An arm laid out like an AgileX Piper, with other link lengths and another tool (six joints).
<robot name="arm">
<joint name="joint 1" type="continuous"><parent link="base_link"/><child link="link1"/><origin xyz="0 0 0.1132"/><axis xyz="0 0 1"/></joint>
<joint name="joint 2" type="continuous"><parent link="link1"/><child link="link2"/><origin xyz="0 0 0"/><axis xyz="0 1 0"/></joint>
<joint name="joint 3" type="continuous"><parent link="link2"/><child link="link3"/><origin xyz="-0.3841 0 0.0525"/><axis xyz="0 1 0"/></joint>
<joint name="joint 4" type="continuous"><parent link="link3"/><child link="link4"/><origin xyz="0.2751 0 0.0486"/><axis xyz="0.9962 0 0.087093"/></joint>
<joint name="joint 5" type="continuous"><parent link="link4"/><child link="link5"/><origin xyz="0 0 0"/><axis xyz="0 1 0"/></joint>
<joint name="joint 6" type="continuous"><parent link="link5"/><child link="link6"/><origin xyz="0.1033 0 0.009"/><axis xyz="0.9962 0 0.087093"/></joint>
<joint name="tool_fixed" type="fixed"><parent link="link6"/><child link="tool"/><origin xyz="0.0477 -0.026 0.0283" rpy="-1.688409 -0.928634 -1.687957"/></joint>
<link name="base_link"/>
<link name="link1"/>
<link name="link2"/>
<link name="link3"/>
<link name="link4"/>
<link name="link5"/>
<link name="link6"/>
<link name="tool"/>
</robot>
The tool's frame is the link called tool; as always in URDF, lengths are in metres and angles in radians. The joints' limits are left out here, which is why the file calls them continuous.
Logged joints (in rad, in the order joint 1, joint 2, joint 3, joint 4, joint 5, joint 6), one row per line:
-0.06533, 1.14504, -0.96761, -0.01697, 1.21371, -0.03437
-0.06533, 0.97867, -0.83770, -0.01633, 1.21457, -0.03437
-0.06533, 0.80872, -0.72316, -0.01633, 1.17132, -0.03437
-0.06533, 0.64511, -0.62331, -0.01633, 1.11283, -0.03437
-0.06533, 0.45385, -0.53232, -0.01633, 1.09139, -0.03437
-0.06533, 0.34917, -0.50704, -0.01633, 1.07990, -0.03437
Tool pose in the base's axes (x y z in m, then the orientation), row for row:
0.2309, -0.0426, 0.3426, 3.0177, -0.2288, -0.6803
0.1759, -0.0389, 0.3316, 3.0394, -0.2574, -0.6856
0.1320, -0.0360, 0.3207, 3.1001, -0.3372, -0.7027
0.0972, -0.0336, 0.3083, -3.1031, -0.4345, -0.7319
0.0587, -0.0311, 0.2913, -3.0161, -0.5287, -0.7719
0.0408, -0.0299, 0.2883, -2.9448, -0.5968, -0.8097
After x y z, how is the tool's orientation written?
As angles about the fixed x, y, z axes (roll, pitch, yaw), in radians.
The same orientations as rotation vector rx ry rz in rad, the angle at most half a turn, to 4 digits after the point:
2.7627, -0.9999, 0.2574
2.7658, -1.0078, 0.3082
2.7693, -1.0262, 0.4509
2.7648, -1.0461, 0.6297
2.7500, -1.0633, 0.8090
2.7323, -1.0739, 0.9437

